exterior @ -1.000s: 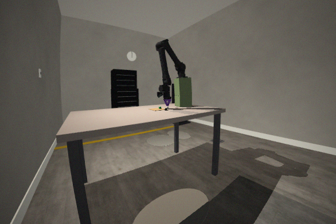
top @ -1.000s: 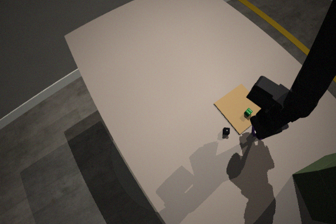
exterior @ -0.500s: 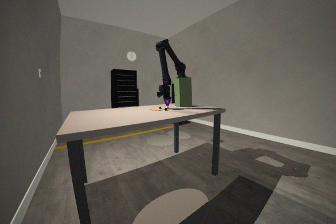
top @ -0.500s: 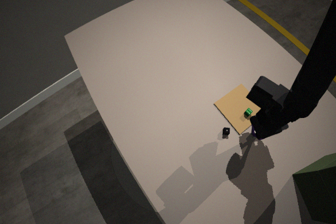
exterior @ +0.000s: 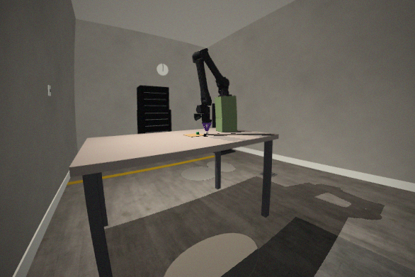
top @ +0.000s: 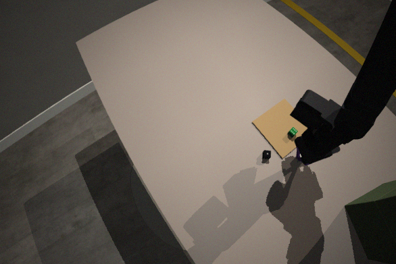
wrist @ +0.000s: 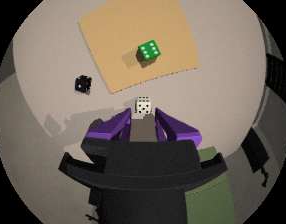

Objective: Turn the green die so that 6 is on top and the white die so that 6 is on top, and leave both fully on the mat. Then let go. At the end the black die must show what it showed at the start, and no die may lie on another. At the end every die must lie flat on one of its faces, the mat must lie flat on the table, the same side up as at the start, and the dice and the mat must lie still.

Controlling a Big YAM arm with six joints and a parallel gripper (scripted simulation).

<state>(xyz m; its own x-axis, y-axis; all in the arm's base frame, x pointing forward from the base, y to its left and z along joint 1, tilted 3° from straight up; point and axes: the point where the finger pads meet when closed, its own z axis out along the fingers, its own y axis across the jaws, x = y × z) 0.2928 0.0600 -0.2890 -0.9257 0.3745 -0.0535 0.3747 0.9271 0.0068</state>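
My gripper is now 30 mm above the white die. From my hand the other things lie so: black die: 70 mm to the left, 70 mm ahead, 30 mm below; tan mat: 100 mm ahead, 40 mm below, 30 mm to the right; green die: 70 mm ahead, 40 mm to the right, 20 mm below.
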